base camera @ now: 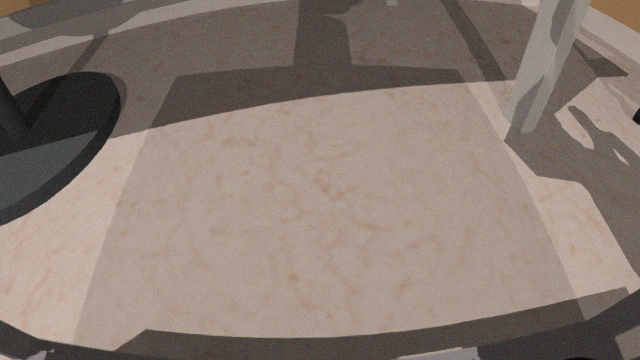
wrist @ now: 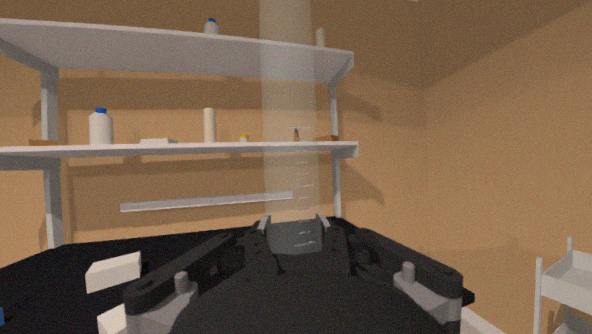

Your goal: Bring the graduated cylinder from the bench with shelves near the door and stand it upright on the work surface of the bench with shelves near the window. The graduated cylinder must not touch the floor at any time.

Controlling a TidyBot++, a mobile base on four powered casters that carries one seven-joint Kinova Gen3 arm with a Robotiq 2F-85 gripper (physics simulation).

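Places are measured from the arm's base along level axes (x down, y left, z ahead), in millimetres.
Where they show: gripper, fingertip midpoint: (wrist: 293, 224).
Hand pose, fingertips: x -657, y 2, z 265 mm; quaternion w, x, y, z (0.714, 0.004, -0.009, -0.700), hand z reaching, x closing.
Things, the pixels of their top centre, and the offset from my fingertips. "*": a spot on its surface instead. Level surfaces: height alone.
- clear graduated cylinder at a spot on its surface: (wrist: 291, 150) * dx -66, dy -1, dz -48 mm
- black work surface at its surface level: dx +291 mm
- blue-capped bottle at its top centre: (wrist: 101, 108) dx -344, dy +823, dz +576 mm
- pale cylinder at its top centre: (wrist: 209, 109) dx -344, dy +380, dz +660 mm
- dark round base at its top centre: (base camera: 21, 131) dx +1023, dy +596, dz +285 mm
- pale leg at a spot on its surface: (base camera: 545, 65) * dx +912, dy -382, dz +257 mm
The clear graduated cylinder (wrist: 291, 150) stands upright between the fingertips of my gripper (wrist: 293, 224) in the wrist view. My gripper is shut on it. White graduation marks show on its wall, and its top runs out of the frame. A bench with shelves stands ahead, with a black work surface (wrist: 165, 242) behind and below the gripper. Whether this is the bench near the door or near the window, I cannot tell. The cylinder's foot is hidden, so I cannot tell whether it touches the work surface. The gripper and cylinder do not show in the base camera view.
White blocks (wrist: 114, 272) lie on the work surface at left. The shelves (wrist: 200, 148) hold a blue-capped bottle (wrist: 101, 129) and a pale cylinder (wrist: 209, 125). A white cart (wrist: 538, 295) stands at right. In the base view, a dark round base (base camera: 55, 150) and a pale leg (base camera: 545, 65) stand on the floor.
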